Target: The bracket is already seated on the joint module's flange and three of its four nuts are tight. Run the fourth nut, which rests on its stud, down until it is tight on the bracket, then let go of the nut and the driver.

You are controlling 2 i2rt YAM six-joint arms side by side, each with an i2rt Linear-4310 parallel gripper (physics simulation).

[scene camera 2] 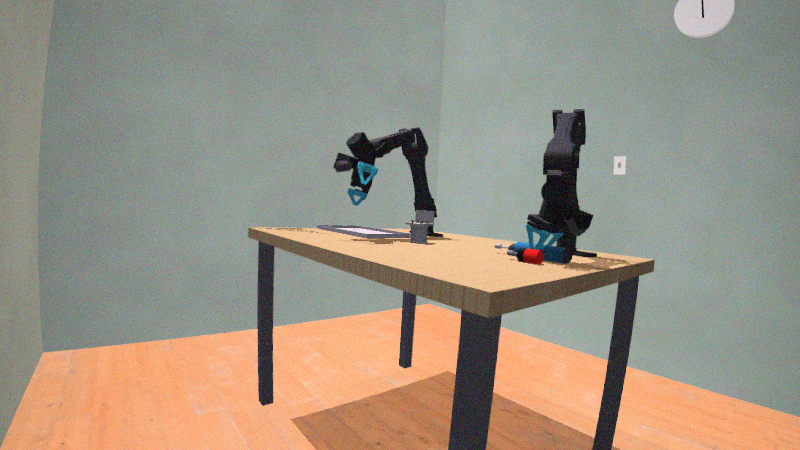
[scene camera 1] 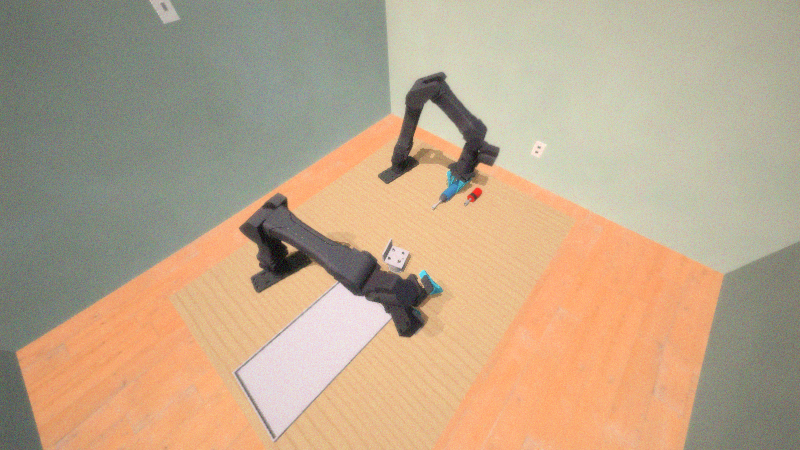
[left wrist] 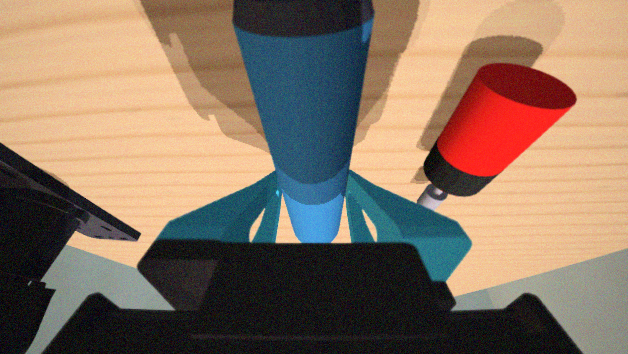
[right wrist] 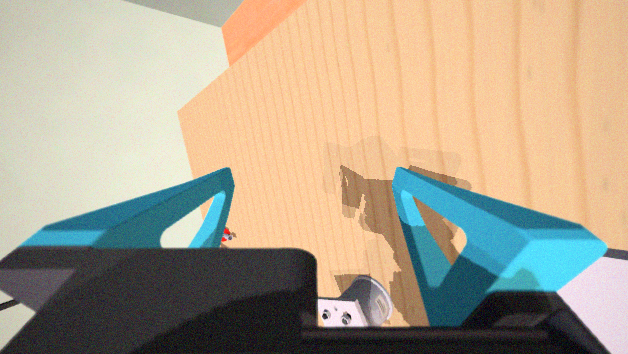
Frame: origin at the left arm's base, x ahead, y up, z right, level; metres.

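Where they show: left gripper, fingertip midpoint: (scene camera 1: pixel 453 189) (left wrist: pixel 313 177); right gripper, fingertip midpoint: (scene camera 2: pixel 359 194) (scene camera 1: pixel 430 301) (right wrist: pixel 313 176); left arm's base at its link origin: (scene camera 1: pixel 398 170) (left wrist: pixel 54 196); right arm's base at its link origin: (scene camera 1: pixel 282 270).
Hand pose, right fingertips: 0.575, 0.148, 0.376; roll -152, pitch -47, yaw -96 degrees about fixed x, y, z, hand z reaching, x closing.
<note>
Each offset is from my right fingertips to the centre of the thing, as dx, dy, dz.
A blue driver @(-0.312, -0.128, -0.439) (scene camera 1: pixel 448 193) (scene camera 2: pixel 557 254) (left wrist: pixel 310 95) lies on the table, its shaft pointing toward the joint module. My left gripper (scene camera 1: pixel 456 182) (scene camera 2: pixel 542 240) (left wrist: pixel 313 177) is shut on its blue handle, low at the table. The grey joint module @(-0.207, -0.111, -0.049) (scene camera 2: pixel 418 235) (right wrist: pixel 367 292) stands upright mid-table with the pale bracket @(-0.207, -0.066, -0.049) (scene camera 1: pixel 396 255) (right wrist: pixel 334 305) on top. Nuts show as small dark dots on the bracket; which one is loose I cannot tell. My right gripper (scene camera 1: pixel 430 302) (scene camera 2: pixel 362 190) (right wrist: pixel 313 176) is open and empty, raised above the table beside the module; its body hides part of the bracket in the right wrist view.
A red-handled driver @(-0.232, -0.131, -0.483) (scene camera 1: pixel 474 194) (scene camera 2: pixel 532 256) (left wrist: pixel 500 132) lies close beside the blue one. A shallow white tray @(-0.164, -0.140, +0.299) (scene camera 1: pixel 313 352) (scene camera 2: pixel 363 230) (right wrist: pixel 612 282) lies on the other side of the module, partly under the right arm. The left arm's base plate (scene camera 1: pixel 398 170) is near the blue driver.
</note>
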